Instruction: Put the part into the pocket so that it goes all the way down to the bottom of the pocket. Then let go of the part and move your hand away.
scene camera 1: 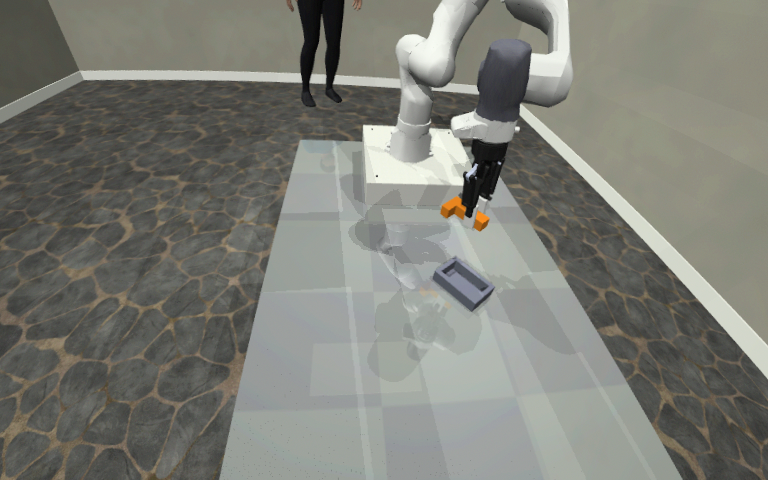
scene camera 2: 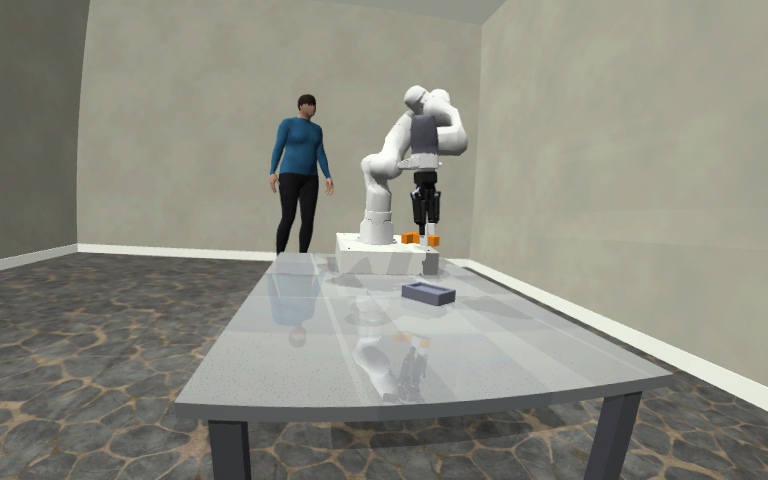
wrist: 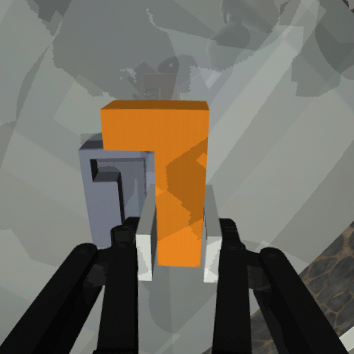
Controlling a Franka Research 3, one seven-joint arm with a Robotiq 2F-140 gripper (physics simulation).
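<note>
The orange L-shaped part [scene camera 1: 451, 208] [scene camera 2: 410, 238] [wrist: 180, 175] is level and raised above the table. My gripper [scene camera 1: 476, 212] [scene camera 2: 426, 233] [wrist: 180, 202] points down and is shut on the part's long leg; the short leg reaches left at the top in the wrist view. The grey-blue block [scene camera 1: 473, 303] [scene camera 2: 424, 296] [wrist: 102, 200] with the pocket lies on the table, apart from the part, on the side away from the robot base. In the wrist view it shows lower down and to the left, partly hidden by the part and a finger. The visible pocket has a stepped inner corner.
The white robot base [scene camera 1: 416, 194] [scene camera 2: 390, 262] stands at the far end of the glossy grey table [scene camera 1: 317, 316] [scene camera 2: 317, 367], behind the part in the scene views. A person [scene camera 1: 320, 45] [scene camera 2: 300, 147] stands on the floor beyond the table. A wall [scene camera 2: 594, 141] runs along the right side.
</note>
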